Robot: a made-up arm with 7 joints. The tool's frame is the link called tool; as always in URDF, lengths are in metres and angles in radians. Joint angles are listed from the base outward.
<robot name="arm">
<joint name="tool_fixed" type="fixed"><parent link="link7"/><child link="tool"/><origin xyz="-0.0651 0.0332 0.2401" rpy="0 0 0"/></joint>
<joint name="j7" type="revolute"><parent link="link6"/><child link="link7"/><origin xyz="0.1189 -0.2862 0.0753" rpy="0 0 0"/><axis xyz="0 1 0"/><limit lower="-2.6" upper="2.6"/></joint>
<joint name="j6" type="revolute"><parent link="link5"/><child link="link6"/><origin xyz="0.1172 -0.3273 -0.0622" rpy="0 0 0"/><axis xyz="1 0 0"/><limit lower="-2.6" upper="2.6"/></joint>
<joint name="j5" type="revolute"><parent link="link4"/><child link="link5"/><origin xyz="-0.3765 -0.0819 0.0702" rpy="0 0 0"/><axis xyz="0 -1 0"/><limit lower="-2.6" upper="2.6"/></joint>
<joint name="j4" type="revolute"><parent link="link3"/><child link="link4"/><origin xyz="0.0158 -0.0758 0.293" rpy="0 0 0"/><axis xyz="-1 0 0"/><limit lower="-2.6" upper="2.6"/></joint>
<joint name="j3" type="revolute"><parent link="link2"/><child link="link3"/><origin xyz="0.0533 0.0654 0.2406" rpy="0 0 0"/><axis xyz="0 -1 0"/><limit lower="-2.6" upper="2.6"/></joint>
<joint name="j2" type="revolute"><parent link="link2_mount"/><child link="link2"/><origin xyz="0.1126 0.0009 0.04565" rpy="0 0 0"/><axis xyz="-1 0 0"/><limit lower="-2.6" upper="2.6"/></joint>
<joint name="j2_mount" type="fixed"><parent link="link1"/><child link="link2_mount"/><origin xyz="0.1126 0.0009 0.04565" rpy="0 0 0"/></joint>
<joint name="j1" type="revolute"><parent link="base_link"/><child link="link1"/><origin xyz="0 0 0.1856" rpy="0 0 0"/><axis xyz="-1 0 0"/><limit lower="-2.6" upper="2.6"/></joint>
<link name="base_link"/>
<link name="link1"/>
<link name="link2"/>
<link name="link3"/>
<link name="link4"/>
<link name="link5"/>
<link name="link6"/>
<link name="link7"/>
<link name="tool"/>
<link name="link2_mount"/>
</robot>
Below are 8 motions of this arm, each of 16 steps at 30 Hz.
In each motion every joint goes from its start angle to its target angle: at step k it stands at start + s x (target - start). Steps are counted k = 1, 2, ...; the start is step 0. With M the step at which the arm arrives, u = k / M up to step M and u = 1 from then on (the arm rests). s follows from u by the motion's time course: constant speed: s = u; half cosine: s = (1 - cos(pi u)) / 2; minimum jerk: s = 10 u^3 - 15 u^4 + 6 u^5.
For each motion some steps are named. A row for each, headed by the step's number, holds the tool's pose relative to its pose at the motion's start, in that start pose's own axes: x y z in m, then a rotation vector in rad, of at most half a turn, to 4 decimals.
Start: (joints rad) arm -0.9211 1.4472 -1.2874 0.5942 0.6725 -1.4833 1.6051
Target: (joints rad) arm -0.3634 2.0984 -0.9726 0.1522 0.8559 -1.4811 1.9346
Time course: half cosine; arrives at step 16
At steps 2, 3, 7, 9, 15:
2: -0.0138 -0.0162 -0.0038 -0.0032 0.0492 -0.0243
3: -0.0321 -0.0359 -0.0081 -0.0057 0.1082 -0.0549
7: -0.2072 -0.1591 -0.0240 0.0205 0.4888 -0.2927
9: -0.3543 -0.2114 -0.0147 0.0725 0.6931 -0.4593
15: -0.7105 -0.2153 0.0618 0.2529 1.0120 -0.8303

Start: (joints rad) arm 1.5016 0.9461 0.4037 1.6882 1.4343 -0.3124 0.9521
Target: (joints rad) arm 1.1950 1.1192 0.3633 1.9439 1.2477 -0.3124 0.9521
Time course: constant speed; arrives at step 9
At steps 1, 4, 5, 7, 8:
1: 0.0135 0.0120 0.0008 -0.0167 0.0199 0.0155
4: 0.0523 0.0507 0.0015 -0.0672 0.0783 0.0612
5: 0.0647 0.0645 0.0011 -0.0842 0.0973 0.0761
7: 0.0885 0.0934 -0.0004 -0.1187 0.1346 0.1053
8: 0.0998 0.1084 -0.0015 -0.1360 0.1529 0.1196

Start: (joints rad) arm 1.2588 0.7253 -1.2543 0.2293 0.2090 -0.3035 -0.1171
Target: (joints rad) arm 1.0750 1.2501 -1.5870 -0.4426 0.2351 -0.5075 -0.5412
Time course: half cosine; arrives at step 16
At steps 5, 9, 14, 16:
5: -0.0163 0.0195 -0.0430 0.0572 0.0078 -0.0668
9: -0.0729 0.0786 -0.1077 0.1343 0.0192 -0.2192
14: -0.1499 0.1740 -0.1506 0.1769 0.0271 -0.4082
16: -0.1584 0.1863 -0.1536 0.1791 0.0277 -0.4299

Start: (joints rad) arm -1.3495 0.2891 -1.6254 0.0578 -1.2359 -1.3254 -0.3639
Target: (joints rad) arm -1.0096 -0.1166 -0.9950 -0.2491 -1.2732 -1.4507 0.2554
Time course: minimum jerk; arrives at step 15
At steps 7, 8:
7: 0.0941 0.1045 -0.0054 -0.0900 0.0783 -0.2082
8: 0.1253 0.1265 -0.0060 -0.1113 0.0992 -0.2710

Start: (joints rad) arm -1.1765 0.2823 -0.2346 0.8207 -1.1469 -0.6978 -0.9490
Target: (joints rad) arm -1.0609 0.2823 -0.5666 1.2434 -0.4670 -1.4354 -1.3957
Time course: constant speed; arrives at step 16
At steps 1, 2, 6, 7, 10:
1: 0.0071 -0.0023 0.0364 -0.0715 -0.0325 0.0396
2: 0.0149 -0.0034 0.0718 -0.1420 -0.0643 0.0825
6: 0.0520 0.0030 0.2020 -0.4131 -0.1843 0.2863
7: 0.0625 0.0069 0.2315 -0.4775 -0.2123 0.3449
10: 0.0964 0.0222 0.3128 -0.6615 -0.2908 0.5373

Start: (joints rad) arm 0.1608 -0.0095 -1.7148 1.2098 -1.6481 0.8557 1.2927
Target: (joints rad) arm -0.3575 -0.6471 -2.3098 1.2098 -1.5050 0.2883 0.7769
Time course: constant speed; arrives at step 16
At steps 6, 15, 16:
6: -0.5027 0.3561 0.1179 -0.3549 -0.5477 -0.4650
15: -0.8122 0.9371 -0.3444 -0.7882 -1.4465 -1.1404
16: -0.7996 0.9826 -0.4175 -0.8245 -1.5466 -1.2189

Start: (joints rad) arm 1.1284 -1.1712 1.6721 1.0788 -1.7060 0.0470 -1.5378
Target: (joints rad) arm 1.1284 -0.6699 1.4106 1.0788 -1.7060 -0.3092 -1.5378
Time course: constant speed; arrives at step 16
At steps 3, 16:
3: 0.0879 -0.0175 0.0039 -0.0089 -0.0596 0.1542
16: 0.4255 0.0286 0.1341 -0.1474 -0.3150 0.8052

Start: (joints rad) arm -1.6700 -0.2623 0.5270 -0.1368 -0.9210 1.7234 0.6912
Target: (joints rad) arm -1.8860 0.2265 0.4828 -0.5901 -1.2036 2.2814 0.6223
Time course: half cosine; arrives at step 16
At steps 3, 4, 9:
3: 0.0157 -0.0250 -0.0164 0.0587 0.0099 0.0061
4: 0.0266 -0.0432 -0.0295 0.1023 0.0161 0.0098
9: 0.0875 -0.1617 -0.1480 0.4238 0.0313 0.0149

